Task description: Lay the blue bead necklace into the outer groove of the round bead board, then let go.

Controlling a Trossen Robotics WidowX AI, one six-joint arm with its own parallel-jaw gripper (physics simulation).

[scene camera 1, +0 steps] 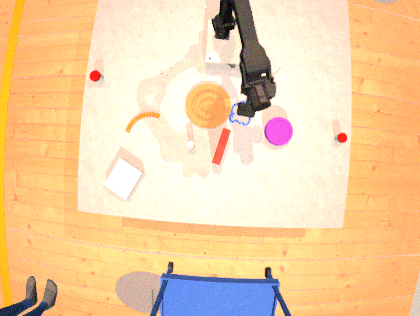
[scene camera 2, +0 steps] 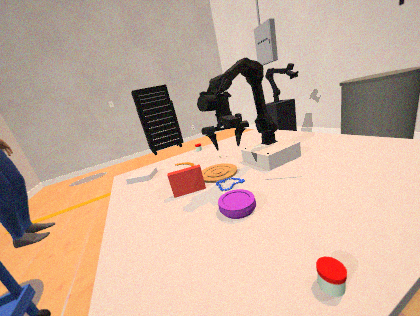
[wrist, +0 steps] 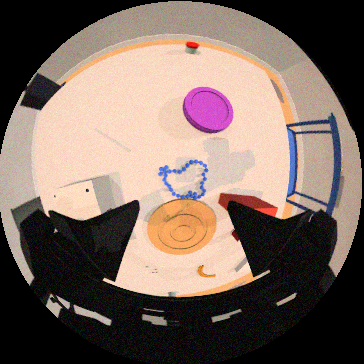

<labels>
my gripper: open, holds nothing
a purple disc: on the table
a red block: on the table
</labels>
